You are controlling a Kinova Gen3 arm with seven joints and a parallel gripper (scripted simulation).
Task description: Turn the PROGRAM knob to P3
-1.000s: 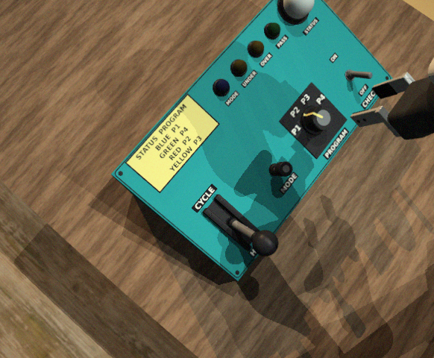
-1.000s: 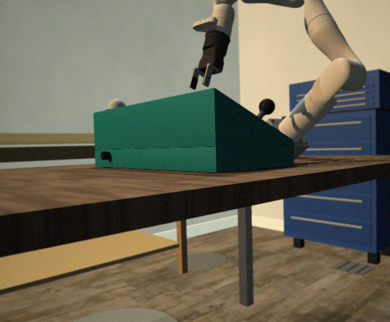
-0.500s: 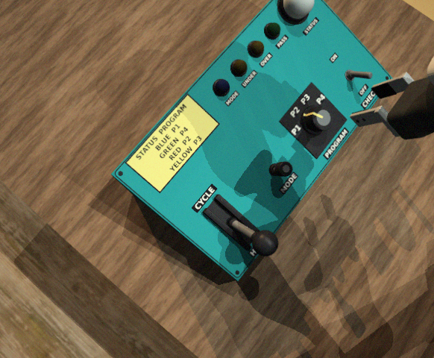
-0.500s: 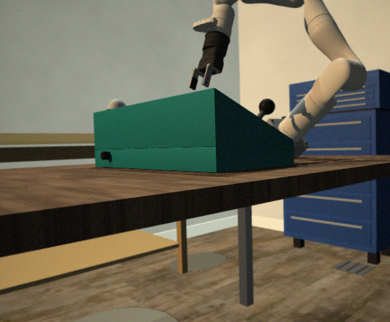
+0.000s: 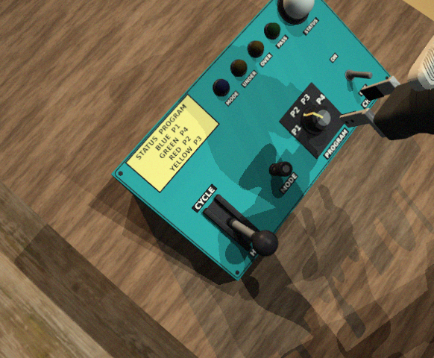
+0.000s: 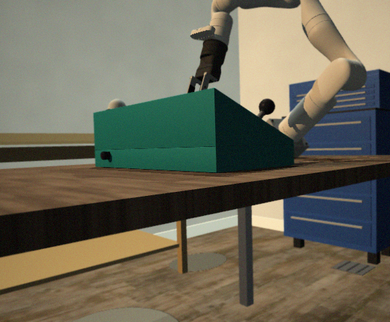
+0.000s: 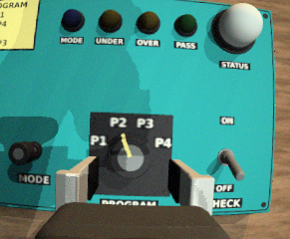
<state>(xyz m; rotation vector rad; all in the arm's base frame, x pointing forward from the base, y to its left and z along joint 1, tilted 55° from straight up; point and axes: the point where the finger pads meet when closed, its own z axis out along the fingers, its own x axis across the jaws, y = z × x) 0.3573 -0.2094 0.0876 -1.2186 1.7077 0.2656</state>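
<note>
Now: the teal console 7 cm ahead of my hand, 6 cm to the left of it and 13 cm below it. The rest, counted from my hand: cycle lever 2 cm ahead, 24 cm to the left, 10 cm below; then mode button 4 cm ahead, 12 cm to the left, 11 cm below; then check toggle 4 cm ahead, 12 cm to the right, 12 cm below.
</note>
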